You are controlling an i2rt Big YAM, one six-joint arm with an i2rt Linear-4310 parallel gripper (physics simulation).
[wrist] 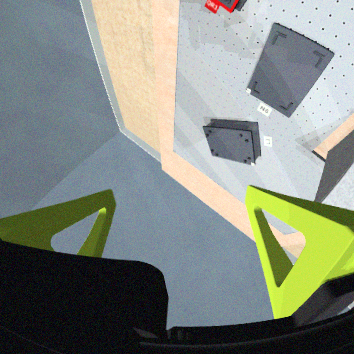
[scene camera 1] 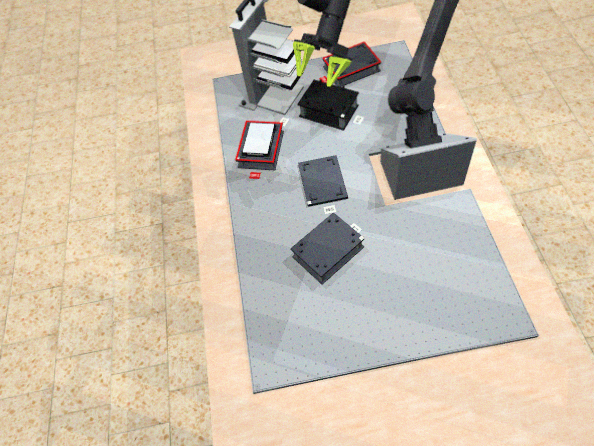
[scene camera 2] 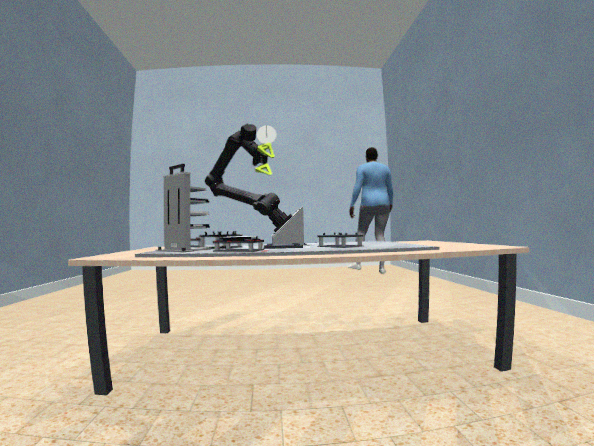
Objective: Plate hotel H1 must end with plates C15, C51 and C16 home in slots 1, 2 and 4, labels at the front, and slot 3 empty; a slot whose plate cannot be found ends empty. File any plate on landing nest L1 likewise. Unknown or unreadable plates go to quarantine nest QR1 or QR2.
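Places are measured from the arm's base along level axes (x ahead, y left, z up), in centimetres.
Pixels of known places: gripper, between the fingertips: [wrist: 178,195] [scene camera 1: 314,81] [scene camera 2: 272,166]; arm's base, origin of its link: [scene camera 1: 422,143] [scene camera 2: 284,223].
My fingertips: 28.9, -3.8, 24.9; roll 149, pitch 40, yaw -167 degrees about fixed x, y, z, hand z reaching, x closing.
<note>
Ahead of a thing's pixels: the offset from my fingertips to its middle, as dx, dy, dz. "spot": to the spot under its first point.
Hotel H1 @[+12.5, -35.7, -18.4] [scene camera 1: 248,65] [scene camera 2: 177,210] stands at the back left in scene view 1. Its upper shelf looks bare; white, dark-edged pieces show on shelves below, labels unreadable. A white-topped plate @[+18.1, -11.9, -30.9] [scene camera 1: 259,138] lies on red-rimmed nest QR1 @[spot: +20.0, -5.2, -35.1] [scene camera 1: 256,165]. Red-rimmed nest QR2 @[spot: -20.9, -40.5, -35.0] [scene camera 1: 367,69] stands at the back; no plate shows on it. A dark raised nest @[+1.9, +28.8, -32.7] [scene camera 1: 327,247] [wrist: 231,142], apparently L1, shows no white plate. My gripper [scene camera 1: 315,80] [scene camera 2: 272,165] [wrist: 178,195] is open and empty, high above the table, right of the hotel's shelves in scene view 1.
A black raised nest @[-5.4, -24.3, -31.9] [scene camera 1: 328,100] stands between the hotel and the arm base [scene camera 1: 427,170]. A low dark nest @[+0.3, +4.1, -34.8] [scene camera 1: 323,180] [wrist: 291,70], its label apparently N5, lies near the mat's middle. A person in blue [scene camera 2: 374,185] stands beyond the table [scene camera 2: 300,261].
</note>
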